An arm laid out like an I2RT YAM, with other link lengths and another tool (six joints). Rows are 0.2 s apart.
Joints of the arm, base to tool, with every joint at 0 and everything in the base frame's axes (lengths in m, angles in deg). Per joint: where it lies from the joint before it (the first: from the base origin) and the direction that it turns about. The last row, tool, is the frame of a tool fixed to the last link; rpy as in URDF.
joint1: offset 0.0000 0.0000 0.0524 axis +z
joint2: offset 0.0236 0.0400 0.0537 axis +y
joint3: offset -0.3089 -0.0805 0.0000 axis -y
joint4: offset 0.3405 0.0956 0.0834 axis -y
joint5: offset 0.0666 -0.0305 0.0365 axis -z
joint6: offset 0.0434 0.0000 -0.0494 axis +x
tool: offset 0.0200 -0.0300 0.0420 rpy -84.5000 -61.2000 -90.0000
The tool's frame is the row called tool.
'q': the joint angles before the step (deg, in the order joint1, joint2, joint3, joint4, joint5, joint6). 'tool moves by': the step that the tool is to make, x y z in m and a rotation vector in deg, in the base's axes. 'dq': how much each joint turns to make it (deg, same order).
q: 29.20 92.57 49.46 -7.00 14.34 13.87
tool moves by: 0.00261 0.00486 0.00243 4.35 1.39 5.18
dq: -0.63 -0.77 0.07 0.33 -7.18 -1.54
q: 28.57 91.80 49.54 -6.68 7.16 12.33
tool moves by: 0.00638 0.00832 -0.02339 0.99 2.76 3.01
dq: -0.01 3.71 0.47 1.37 -3.62 -0.90
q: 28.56 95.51 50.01 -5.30 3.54 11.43
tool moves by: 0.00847 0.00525 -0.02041 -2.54 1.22 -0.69
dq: 0.30 4.41 1.56 0.58 1.90 -0.23
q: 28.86 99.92 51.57 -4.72 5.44 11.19
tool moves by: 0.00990 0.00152 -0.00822 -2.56 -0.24 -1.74
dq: -0.06 3.02 1.98 0.02 2.89 -0.05
